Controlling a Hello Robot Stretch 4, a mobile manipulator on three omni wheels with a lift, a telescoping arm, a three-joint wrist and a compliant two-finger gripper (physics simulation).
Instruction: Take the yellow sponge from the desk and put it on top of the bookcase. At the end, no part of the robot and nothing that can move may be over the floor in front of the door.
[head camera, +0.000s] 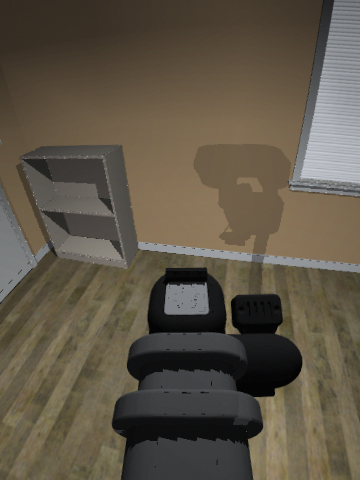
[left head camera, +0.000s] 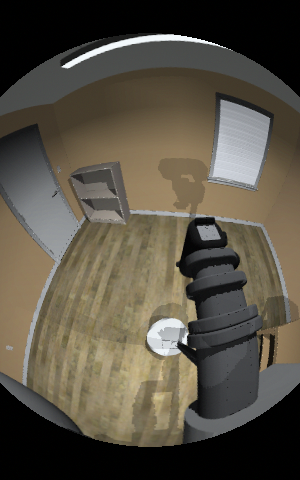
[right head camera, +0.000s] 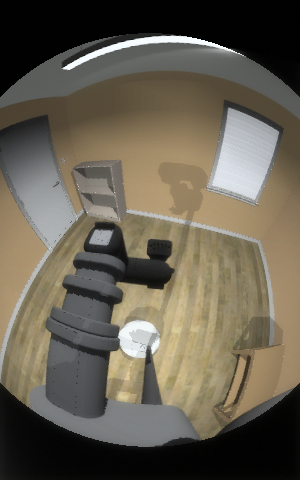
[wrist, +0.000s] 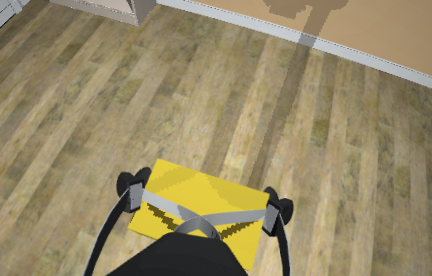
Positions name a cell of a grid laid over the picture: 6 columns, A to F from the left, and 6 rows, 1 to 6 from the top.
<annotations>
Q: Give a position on a yellow sponge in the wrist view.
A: C5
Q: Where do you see a low wooden table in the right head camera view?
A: F5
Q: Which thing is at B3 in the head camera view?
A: A grey bookcase.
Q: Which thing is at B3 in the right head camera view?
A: A grey bookcase.
</annotations>
